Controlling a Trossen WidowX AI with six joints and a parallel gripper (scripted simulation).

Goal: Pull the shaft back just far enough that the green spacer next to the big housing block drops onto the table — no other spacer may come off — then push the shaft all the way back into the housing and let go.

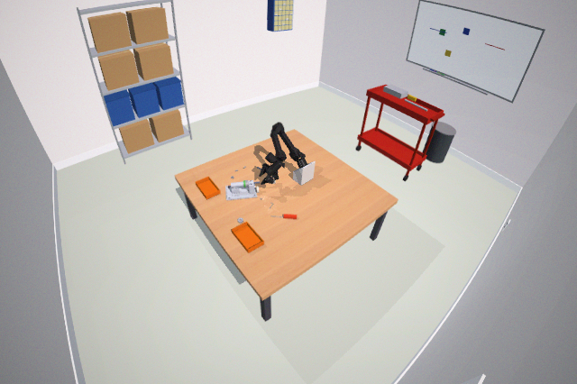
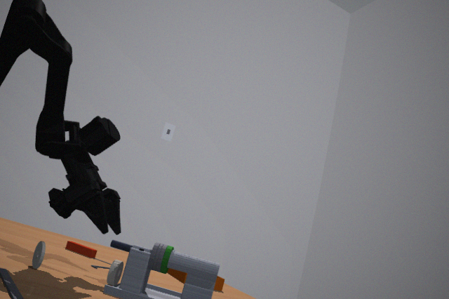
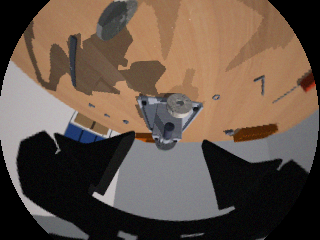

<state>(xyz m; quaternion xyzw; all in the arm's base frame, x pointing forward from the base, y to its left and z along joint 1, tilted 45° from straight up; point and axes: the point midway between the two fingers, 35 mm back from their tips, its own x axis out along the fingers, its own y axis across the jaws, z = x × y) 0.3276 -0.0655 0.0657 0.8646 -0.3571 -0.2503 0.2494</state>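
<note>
My gripper tip is now 6 cm short of the dark shaft, 4 cm to the left of it and 2 cm above it. The rest, counted from my gripper tip: green spacer 10 cm ahead, 6 cm to the right, 2 cm below.
</note>
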